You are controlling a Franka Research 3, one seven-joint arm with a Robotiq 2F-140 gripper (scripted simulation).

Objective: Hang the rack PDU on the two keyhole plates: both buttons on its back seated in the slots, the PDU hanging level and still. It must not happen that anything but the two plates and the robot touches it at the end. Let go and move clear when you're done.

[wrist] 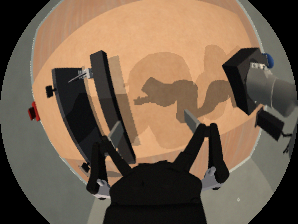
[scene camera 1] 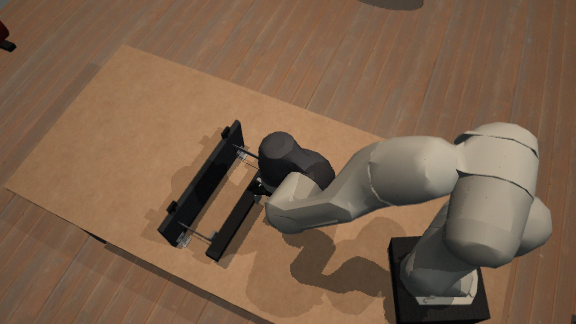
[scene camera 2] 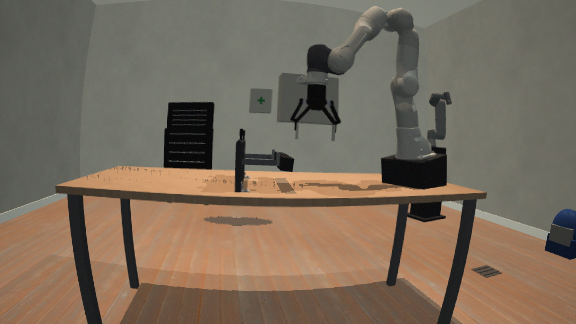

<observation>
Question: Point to a rack PDU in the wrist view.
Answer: At 103, 83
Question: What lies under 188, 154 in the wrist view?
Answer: My gripper.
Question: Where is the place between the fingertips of my gripper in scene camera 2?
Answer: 315, 140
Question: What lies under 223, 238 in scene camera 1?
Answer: A rack PDU.
</observation>
